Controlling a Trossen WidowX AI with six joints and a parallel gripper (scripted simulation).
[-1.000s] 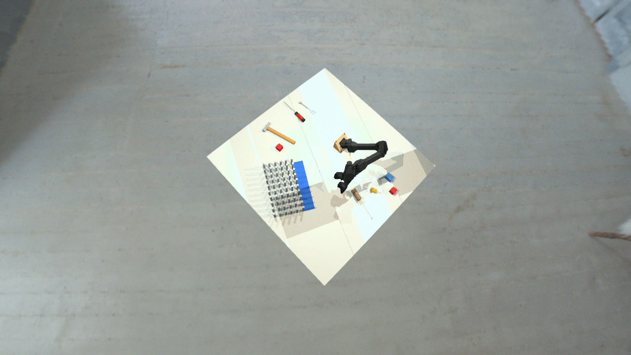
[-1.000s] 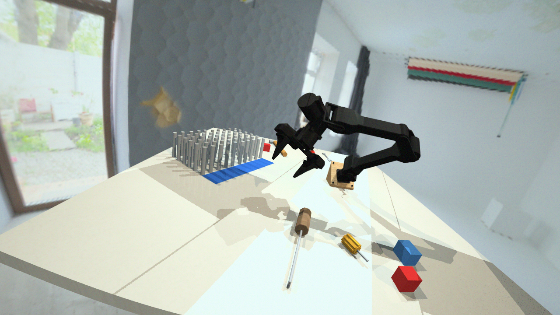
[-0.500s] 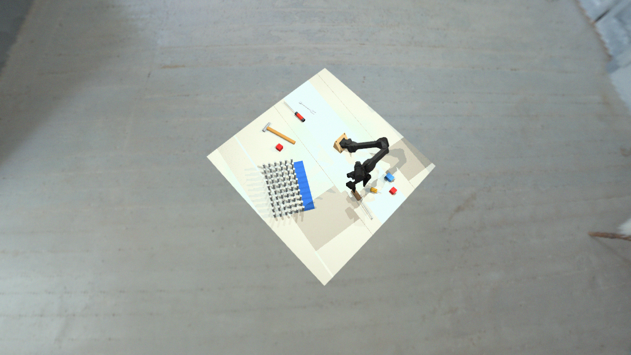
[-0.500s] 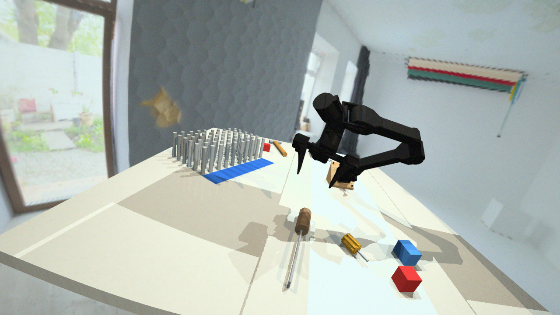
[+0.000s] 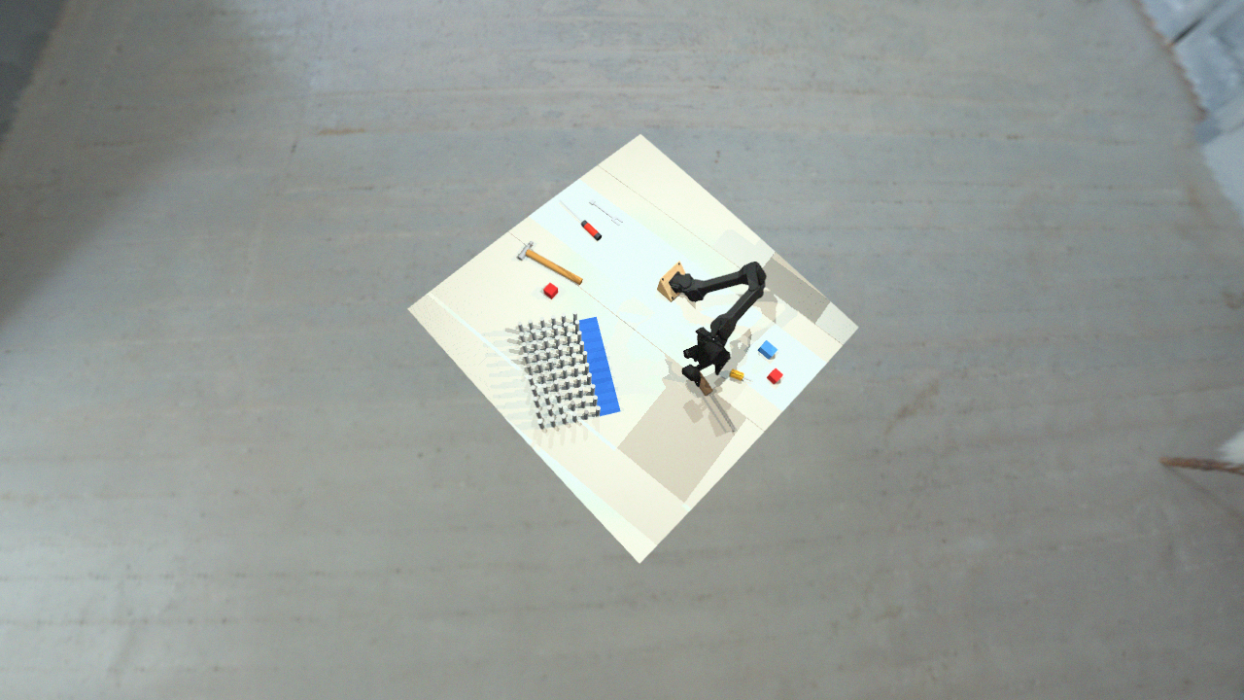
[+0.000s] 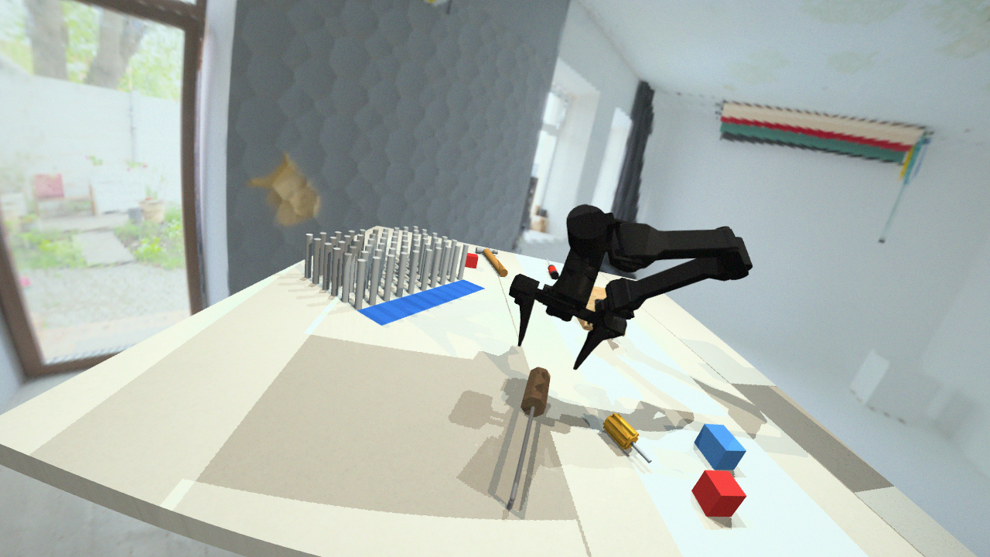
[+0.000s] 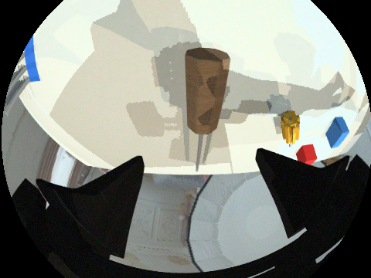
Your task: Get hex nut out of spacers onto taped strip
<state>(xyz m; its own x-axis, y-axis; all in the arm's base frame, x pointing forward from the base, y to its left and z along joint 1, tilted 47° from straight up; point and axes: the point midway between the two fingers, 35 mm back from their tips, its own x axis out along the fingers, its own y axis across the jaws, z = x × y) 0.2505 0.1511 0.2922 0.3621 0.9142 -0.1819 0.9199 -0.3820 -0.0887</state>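
Now: the hook tool 90 mm to the left of my gripper tip, 70 mm below it and 30 mm ahead of it. From my gripper tip the other things lie so: blue taped strip (360 mm to the right, 190 mm ahead, 80 mm below); yellow-handled screwdriver (120 mm behind, 90 mm to the left, 70 mm below); blue cube (280 mm behind, 110 mm to the left, 60 mm below).
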